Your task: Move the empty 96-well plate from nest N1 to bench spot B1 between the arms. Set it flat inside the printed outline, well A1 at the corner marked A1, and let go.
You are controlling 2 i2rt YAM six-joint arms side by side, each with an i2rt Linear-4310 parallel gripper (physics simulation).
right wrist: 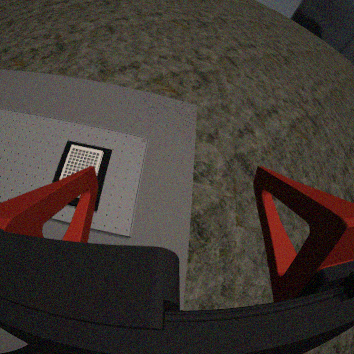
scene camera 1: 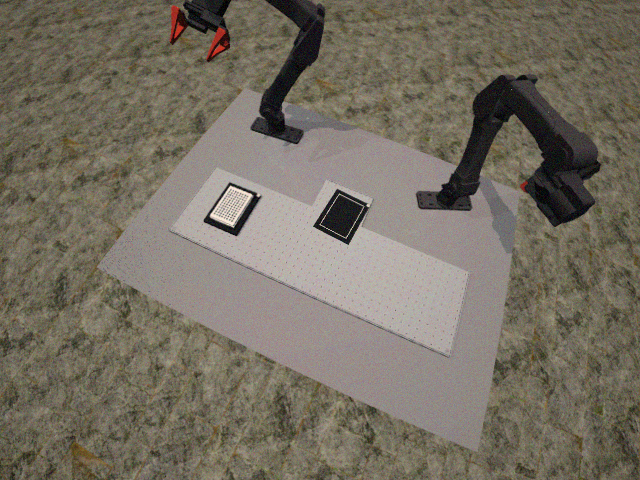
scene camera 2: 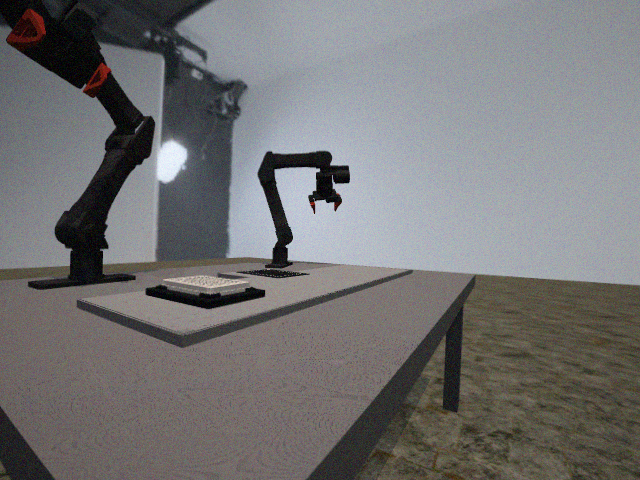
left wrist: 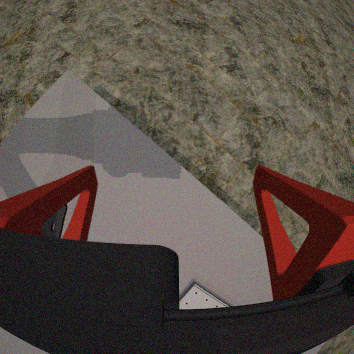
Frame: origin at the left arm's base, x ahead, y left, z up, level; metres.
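Where they show: left gripper, fingertip midpoint: (scene camera 1: 548, 207) (scene camera 2: 324, 212) (left wrist: 174, 174); right gripper, fingertip midpoint: (right wrist: 175, 174) (scene camera 1: 189, 52) (scene camera 2: 75, 61); left arm's base, link origin: (scene camera 1: 443, 201) (scene camera 2: 279, 265); right arm's base, link origin: (scene camera 1: 277, 131) (scene camera 2: 86, 282).
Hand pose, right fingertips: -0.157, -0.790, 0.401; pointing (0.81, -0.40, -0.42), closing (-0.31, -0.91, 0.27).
Observation:
Things, the pixels of their top centre, and the offset from my right fingertips, as dx, dy, dz. "*": a spot on its surface instead. Level surfaces: height alone.
- white 96-well plate, top centre: (scene camera 2: 206, 280) (right wrist: 79, 168) (scene camera 1: 231, 204) +0.217, +0.060, -0.362
- black nest N1, top centre: (scene camera 2: 206, 285) (right wrist: 79, 170) (scene camera 1: 232, 206) +0.217, +0.060, -0.371
- Bench spot B1, surface spot: (scene camera 2: 273, 273) (scene camera 1: 338, 216) * +0.239, +0.403, -0.387
- light perforated board, surface height: dz -0.389
- grey table, surface height: dz -0.401
The white 96-well plate (scene camera 1: 231, 206) (scene camera 2: 205, 282) (right wrist: 82, 161) sits flat in the black nest N1 (scene camera 1: 222, 227) (scene camera 2: 207, 303) (right wrist: 103, 175) at the left of the perforated board. Bench spot B1 (scene camera 1: 342, 216) (scene camera 2: 273, 273) is a black pad with a thin white outline and a small white mark near its upper right corner in scene camera 1. My right gripper (scene camera 1: 190, 52) (scene camera 2: 57, 64) (right wrist: 175, 174) is open and empty, high up and well away from the plate. My left gripper (scene camera 2: 325, 211) (left wrist: 174, 174) is open and empty, high beyond B1; its fingers are mostly hidden in scene camera 1.
The light perforated board (scene camera 1: 403, 284) (scene camera 2: 129, 315) (left wrist: 197, 299) (right wrist: 122, 215) lies on the grey table (scene camera 1: 289, 330) (scene camera 2: 232, 387). The right arm's base (scene camera 1: 276, 130) stands behind the board's left part, and the left arm's base (scene camera 1: 444, 200) stands behind its right part.

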